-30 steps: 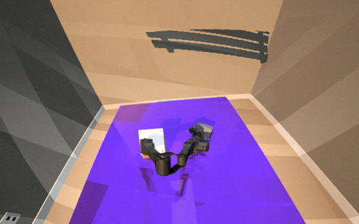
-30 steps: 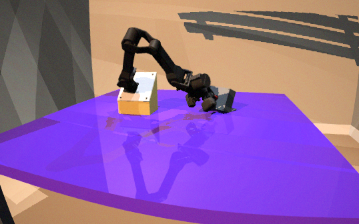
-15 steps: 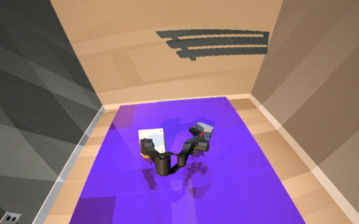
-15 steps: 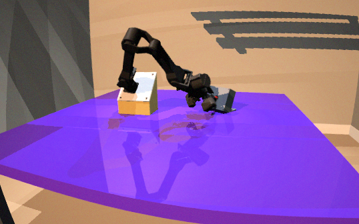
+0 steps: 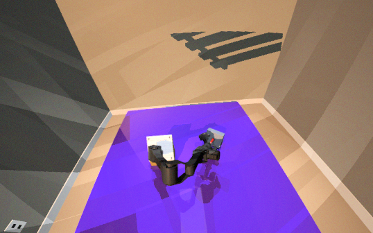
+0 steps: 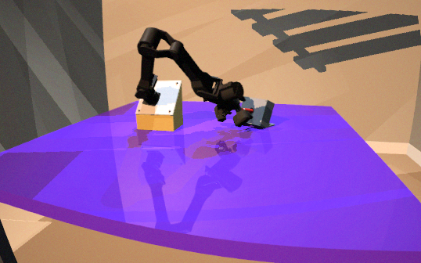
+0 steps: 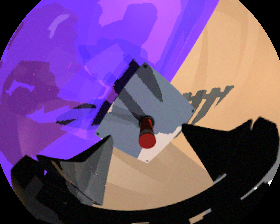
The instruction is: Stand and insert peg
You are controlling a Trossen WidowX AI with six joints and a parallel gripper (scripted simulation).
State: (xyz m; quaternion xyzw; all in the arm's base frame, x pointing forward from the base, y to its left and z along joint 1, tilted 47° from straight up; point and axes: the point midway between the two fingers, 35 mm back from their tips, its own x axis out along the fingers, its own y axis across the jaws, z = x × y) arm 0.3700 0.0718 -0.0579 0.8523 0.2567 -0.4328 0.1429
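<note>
The red peg lies 10 mm behind my gripper tip and 10 mm to the right of it. Also, from my gripper tip: grey sloped panel: 20 mm ahead, 40 mm to the left, 20 mm below.
</note>
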